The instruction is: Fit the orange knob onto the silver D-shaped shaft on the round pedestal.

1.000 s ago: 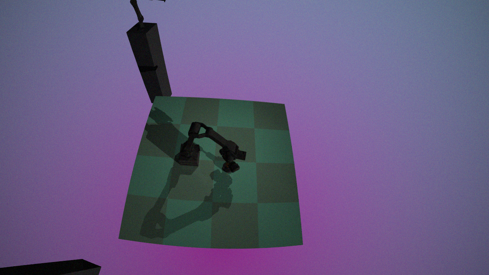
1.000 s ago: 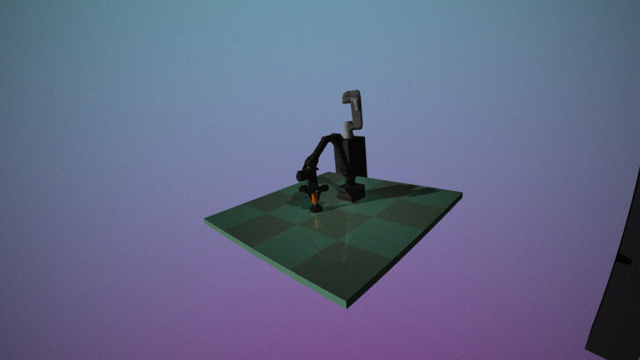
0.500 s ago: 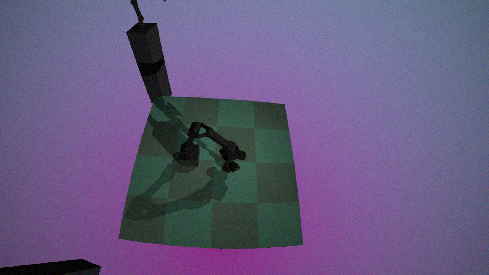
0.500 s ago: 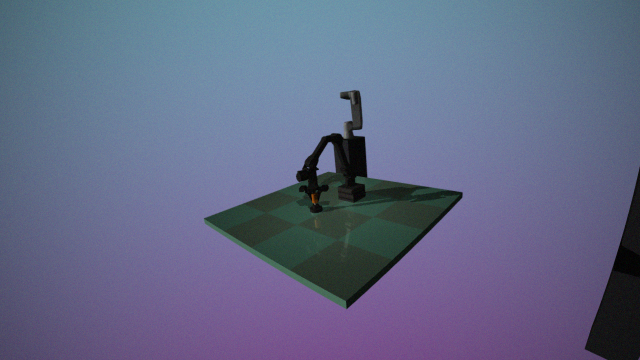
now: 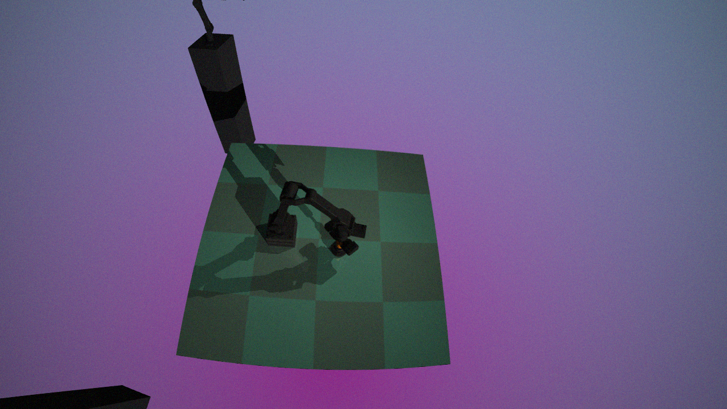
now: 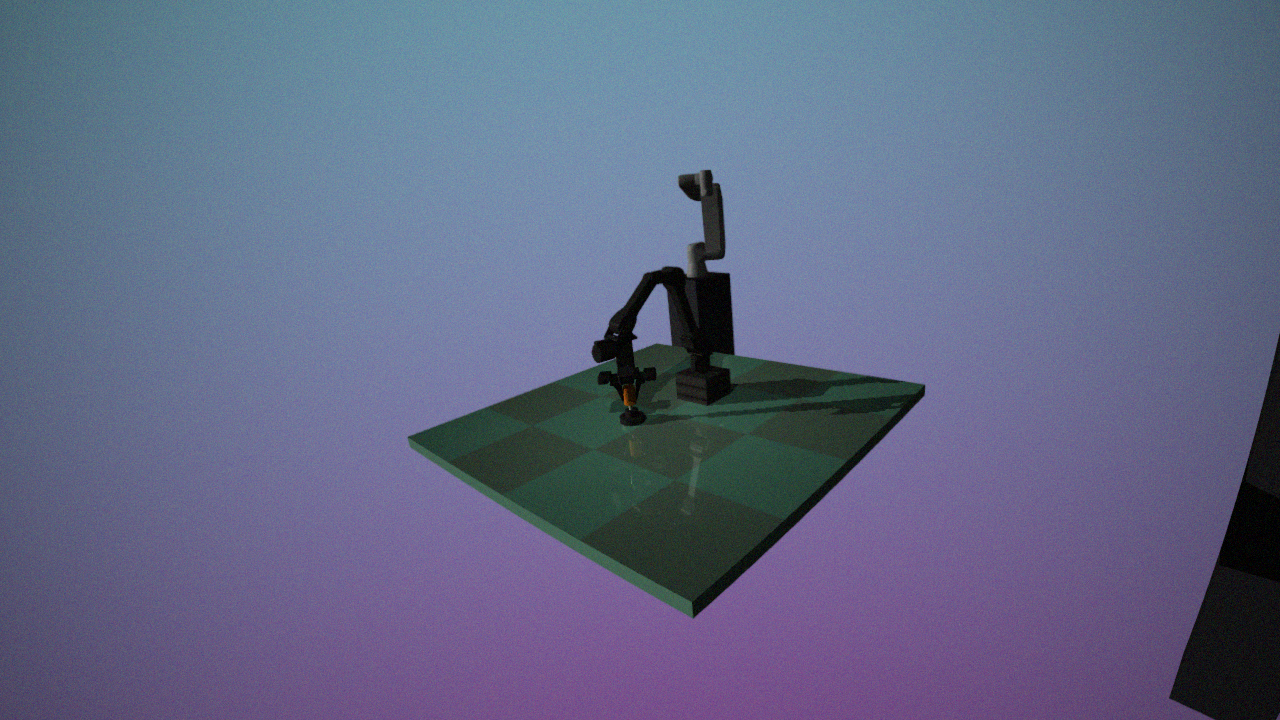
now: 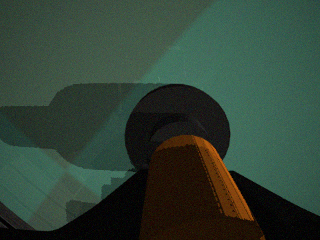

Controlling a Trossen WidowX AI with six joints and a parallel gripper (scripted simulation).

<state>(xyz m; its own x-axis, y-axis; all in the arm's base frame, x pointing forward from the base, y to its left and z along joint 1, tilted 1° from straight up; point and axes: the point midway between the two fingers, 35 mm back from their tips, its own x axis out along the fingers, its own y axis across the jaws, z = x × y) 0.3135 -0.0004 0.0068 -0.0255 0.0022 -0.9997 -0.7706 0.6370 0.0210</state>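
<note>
The orange knob is 30 mm above my gripper tip. The rest, counted from my gripper tip: round pedestal (40 mm below).
</note>
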